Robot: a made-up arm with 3 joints. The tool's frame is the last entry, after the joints. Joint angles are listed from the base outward. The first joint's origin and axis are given. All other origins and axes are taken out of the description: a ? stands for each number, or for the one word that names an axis. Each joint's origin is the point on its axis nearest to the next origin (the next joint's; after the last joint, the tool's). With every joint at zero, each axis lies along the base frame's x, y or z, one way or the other. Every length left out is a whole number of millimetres.
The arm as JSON. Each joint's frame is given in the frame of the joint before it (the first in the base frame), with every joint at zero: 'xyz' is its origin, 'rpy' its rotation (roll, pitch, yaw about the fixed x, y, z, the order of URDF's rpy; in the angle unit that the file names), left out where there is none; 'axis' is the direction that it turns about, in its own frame. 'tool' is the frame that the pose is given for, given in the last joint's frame.
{
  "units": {
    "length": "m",
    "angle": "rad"
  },
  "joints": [
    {
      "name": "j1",
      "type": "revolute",
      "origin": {
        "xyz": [
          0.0,
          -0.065,
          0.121
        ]
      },
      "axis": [
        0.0,
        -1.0,
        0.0
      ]
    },
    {
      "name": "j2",
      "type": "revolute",
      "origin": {
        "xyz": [
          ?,
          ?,
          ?
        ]
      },
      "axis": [
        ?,
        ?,
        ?
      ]
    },
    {
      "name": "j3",
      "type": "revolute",
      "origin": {
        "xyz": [
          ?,
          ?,
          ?
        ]
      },
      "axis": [
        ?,
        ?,
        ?
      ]
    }
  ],
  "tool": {
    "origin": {
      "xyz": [
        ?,
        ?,
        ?
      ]
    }
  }
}
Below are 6 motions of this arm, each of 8 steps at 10 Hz.
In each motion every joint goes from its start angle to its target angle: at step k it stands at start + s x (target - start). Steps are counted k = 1, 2, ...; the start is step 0. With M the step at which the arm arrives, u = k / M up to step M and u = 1 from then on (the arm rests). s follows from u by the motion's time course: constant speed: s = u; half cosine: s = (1 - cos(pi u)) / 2; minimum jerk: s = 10 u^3 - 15 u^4 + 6 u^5.
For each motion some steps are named. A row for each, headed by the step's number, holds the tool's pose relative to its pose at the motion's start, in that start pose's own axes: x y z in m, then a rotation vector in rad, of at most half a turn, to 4 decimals.
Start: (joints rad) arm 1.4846 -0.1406 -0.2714
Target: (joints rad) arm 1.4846 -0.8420 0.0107
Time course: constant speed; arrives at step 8
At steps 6, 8:
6: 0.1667 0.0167 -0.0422 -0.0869 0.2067 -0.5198
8: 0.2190 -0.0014 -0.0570 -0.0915 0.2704 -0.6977

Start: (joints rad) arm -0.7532 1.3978 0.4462
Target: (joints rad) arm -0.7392 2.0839 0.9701
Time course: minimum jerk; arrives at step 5
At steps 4, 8:
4: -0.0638 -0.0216 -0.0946 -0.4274 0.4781 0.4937
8: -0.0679 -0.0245 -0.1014 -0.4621 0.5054 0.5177

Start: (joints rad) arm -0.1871 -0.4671 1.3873
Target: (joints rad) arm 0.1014 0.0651 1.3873
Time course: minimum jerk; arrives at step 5
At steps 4, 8:
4: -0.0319 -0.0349 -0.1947 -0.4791 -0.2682 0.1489
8: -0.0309 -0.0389 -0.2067 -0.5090 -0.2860 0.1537

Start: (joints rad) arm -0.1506 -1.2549 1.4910
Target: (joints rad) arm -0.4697 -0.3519 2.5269
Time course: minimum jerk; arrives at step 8
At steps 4, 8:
4: 0.1026 0.0227 -0.1313 -0.4249 0.5912 -0.2192
8: 0.1432 -0.0651 -0.2665 -0.7558 1.1853 -0.6335

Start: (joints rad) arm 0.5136 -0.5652 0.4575
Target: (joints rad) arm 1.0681 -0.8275 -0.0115
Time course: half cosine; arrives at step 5
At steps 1, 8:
1: -0.0203 -0.0113 -0.0018 0.0368 -0.0891 -0.0105
8: -0.1891 -0.1138 -0.0912 0.4150 -0.8878 -0.1748

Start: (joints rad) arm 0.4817 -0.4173 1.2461
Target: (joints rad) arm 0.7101 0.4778 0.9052
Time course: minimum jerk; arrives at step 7
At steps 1, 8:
1: -0.0040 0.0005 -0.0061 -0.0190 -0.0128 0.0087
8: -0.1109 -0.0967 -0.2822 -0.7965 -0.5538 0.4219

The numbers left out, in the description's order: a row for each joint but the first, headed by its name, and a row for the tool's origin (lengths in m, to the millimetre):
j2: xyz -0.032 0.0 0.269, axis 0.0 0.0 1.0
j3: xyz -0.098 0.247 0.0, axis 0.0 1.0 0.0
tool: xyz 0.008 0.0 0.164

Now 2 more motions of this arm.
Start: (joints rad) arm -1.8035 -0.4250 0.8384
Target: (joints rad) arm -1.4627 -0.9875 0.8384
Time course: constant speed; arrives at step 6
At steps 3, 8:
3: -0.0097 -0.0448 0.0193 0.2699 -0.1443 -0.1195
8: -0.0288 -0.1096 0.0310 0.5640 -0.2627 -0.2058

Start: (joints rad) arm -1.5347 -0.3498 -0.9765
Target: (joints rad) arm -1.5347 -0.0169 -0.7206
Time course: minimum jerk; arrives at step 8
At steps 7, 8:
7: 0.0021 -0.0777 0.0498 0.2469 0.2495 0.2166
8: 0.0022 -0.0790 0.0504 0.2505 0.2535 0.2207

